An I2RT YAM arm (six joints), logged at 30 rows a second.
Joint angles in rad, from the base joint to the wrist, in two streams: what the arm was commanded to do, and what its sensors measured. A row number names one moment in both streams.
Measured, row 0: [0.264, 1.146, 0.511, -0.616, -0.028, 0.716]
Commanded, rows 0 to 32: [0.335, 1.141, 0.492, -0.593, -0.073, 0.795]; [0.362, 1.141, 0.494, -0.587, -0.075, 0.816]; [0.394, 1.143, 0.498, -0.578, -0.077, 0.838]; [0.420, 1.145, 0.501, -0.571, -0.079, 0.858]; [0.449, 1.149, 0.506, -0.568, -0.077, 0.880]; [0.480, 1.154, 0.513, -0.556, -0.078, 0.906]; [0.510, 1.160, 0.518, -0.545, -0.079, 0.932]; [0.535, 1.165, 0.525, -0.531, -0.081, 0.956]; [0.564, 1.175, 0.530, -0.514, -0.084, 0.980]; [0.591, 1.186, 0.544, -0.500, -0.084, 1.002]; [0.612, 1.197, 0.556, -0.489, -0.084, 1.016]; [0.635, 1.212, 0.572, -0.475, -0.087, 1.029]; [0.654, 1.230, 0.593, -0.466, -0.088, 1.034]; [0.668, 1.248, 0.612, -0.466, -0.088, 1.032]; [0.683, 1.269, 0.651, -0.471, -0.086, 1.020]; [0.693, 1.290, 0.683, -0.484, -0.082, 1.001]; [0.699, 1.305, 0.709, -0.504, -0.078, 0.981]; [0.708, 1.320, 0.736, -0.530, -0.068, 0.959]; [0.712, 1.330, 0.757, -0.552, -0.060, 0.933]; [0.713, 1.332, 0.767, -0.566, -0.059, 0.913]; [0.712, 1.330, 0.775, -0.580, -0.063, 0.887]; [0.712, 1.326, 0.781, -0.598, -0.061, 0.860]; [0.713, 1.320, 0.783, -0.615, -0.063, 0.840]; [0.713, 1.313, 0.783, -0.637, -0.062, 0.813]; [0.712, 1.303, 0.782, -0.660, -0.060, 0.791]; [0.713, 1.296, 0.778, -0.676, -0.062, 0.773]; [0.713, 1.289, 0.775, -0.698, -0.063, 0.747]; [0.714, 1.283, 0.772, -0.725, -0.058, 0.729]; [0.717, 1.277, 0.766, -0.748, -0.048, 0.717]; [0.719, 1.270, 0.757, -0.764, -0.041, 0.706]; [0.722, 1.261, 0.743, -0.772, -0.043, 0.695]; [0.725, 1.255, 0.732, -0.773, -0.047, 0.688]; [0.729, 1.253, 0.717, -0.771, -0.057, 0.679]
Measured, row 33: [0.719, 1.275, 0.747, -0.694, -0.074, 0.735]
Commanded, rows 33 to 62: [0.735, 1.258, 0.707, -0.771, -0.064, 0.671]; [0.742, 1.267, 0.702, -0.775, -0.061, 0.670]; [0.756, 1.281, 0.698, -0.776, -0.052, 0.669]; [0.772, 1.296, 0.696, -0.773, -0.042, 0.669]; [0.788, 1.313, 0.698, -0.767, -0.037, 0.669]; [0.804, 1.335, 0.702, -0.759, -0.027, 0.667]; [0.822, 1.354, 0.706, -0.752, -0.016, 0.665]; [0.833, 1.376, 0.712, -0.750, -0.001, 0.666]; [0.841, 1.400, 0.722, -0.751, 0.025, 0.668]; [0.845, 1.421, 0.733, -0.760, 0.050, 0.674]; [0.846, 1.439, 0.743, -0.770, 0.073, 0.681]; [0.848, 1.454, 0.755, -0.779, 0.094, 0.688]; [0.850, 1.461, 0.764, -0.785, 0.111, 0.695]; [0.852, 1.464, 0.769, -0.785, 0.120, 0.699]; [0.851, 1.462, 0.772, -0.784, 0.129, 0.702]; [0.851, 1.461, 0.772, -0.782, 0.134, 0.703]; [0.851, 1.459, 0.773, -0.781, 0.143, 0.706]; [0.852, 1.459, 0.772, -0.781, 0.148, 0.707]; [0.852, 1.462, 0.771, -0.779, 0.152, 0.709]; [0.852, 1.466, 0.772, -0.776, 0.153, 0.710]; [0.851, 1.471, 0.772, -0.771, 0.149, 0.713]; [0.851, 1.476, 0.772, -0.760, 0.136, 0.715]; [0.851, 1.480, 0.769, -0.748, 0.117, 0.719]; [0.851, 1.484, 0.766, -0.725, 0.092, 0.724]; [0.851, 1.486, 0.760, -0.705, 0.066, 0.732]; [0.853, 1.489, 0.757, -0.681, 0.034, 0.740]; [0.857, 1.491, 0.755, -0.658, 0.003, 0.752]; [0.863, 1.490, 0.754, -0.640, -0.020, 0.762]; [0.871, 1.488, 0.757, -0.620, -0.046, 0.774]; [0.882, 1.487, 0.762, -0.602, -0.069, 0.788]
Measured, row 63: [0.856, 1.481, 0.761, -0.683, 0.036, 0.739]
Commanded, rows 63 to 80: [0.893, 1.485, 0.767, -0.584, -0.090, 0.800]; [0.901, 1.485, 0.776, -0.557, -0.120, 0.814]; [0.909, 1.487, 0.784, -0.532, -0.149, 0.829]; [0.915, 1.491, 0.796, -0.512, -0.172, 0.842]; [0.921, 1.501, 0.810, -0.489, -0.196, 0.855]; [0.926, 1.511, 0.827, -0.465, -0.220, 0.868]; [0.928, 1.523, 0.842, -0.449, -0.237, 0.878]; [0.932, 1.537, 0.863, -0.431, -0.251, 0.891]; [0.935, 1.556, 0.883, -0.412, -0.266, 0.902]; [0.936, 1.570, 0.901, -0.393, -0.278, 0.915]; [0.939, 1.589, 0.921, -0.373, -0.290, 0.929]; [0.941, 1.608, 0.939, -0.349, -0.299, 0.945]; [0.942, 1.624, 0.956, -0.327, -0.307, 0.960]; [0.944, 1.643, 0.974, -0.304, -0.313, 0.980]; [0.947, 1.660, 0.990, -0.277, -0.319, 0.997]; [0.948, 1.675, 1.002, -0.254, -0.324, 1.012]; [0.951, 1.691, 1.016, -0.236, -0.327, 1.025]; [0.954, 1.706, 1.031, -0.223, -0.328, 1.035]
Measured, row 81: [0.941, 1.676, 0.995, -0.312, -0.300, 0.962]
